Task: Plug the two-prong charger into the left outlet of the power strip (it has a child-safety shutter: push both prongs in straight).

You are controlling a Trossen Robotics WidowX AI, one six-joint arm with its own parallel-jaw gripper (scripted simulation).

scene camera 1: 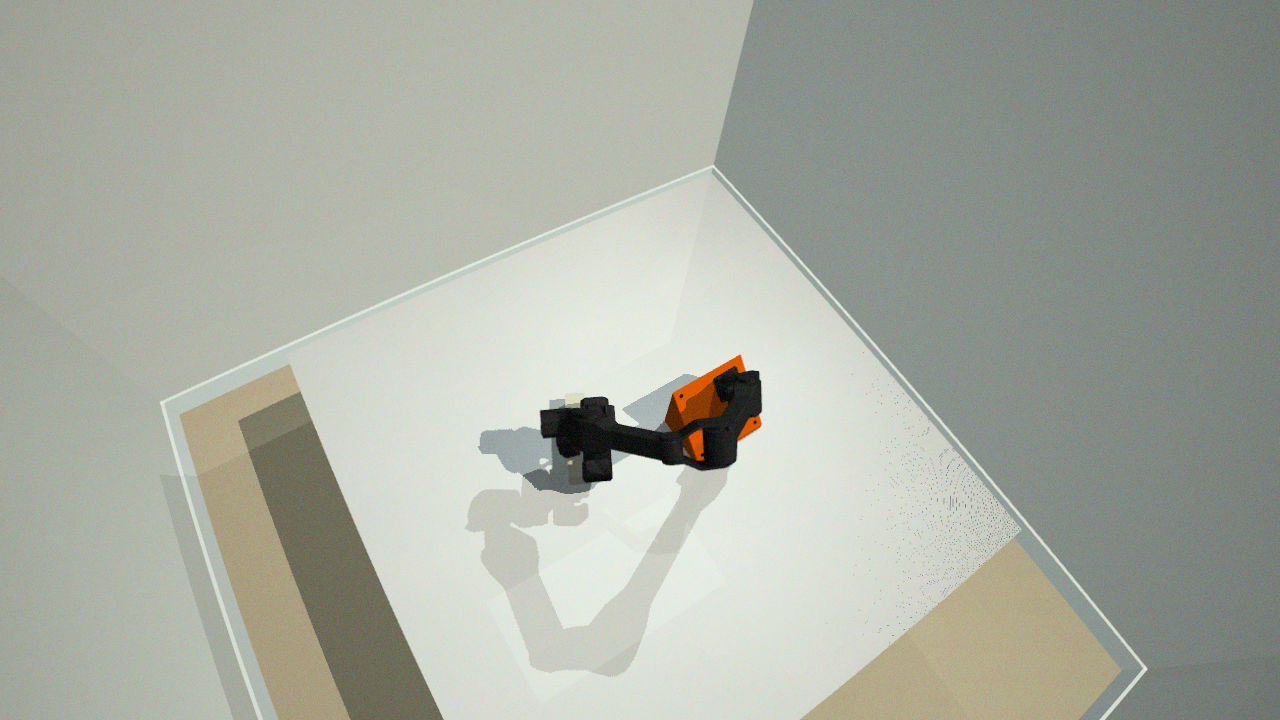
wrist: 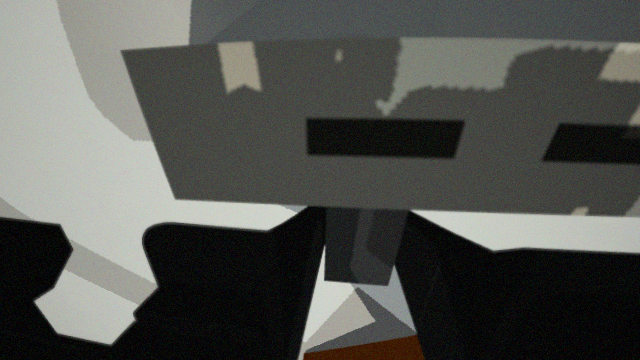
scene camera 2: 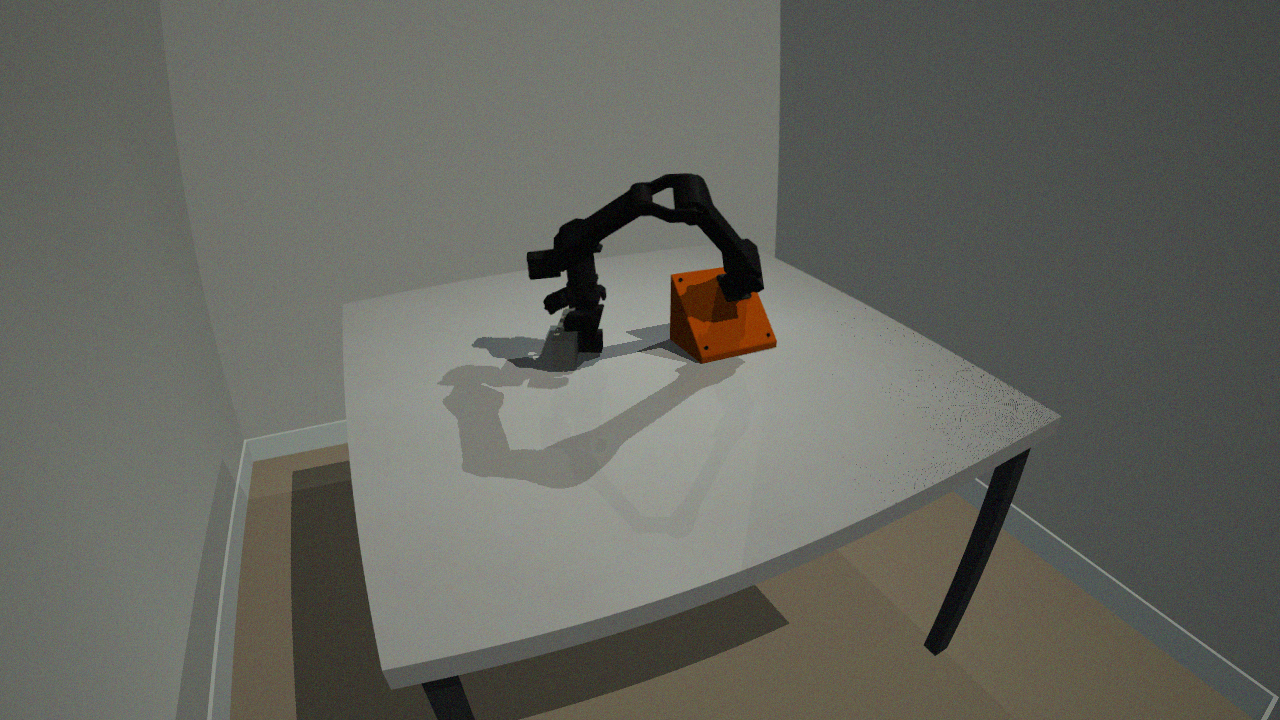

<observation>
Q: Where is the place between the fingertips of the gripper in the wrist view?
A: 355,207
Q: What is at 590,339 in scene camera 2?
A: The gripper.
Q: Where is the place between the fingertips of the gripper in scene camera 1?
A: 599,452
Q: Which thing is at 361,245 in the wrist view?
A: A dark grey charger.
</observation>
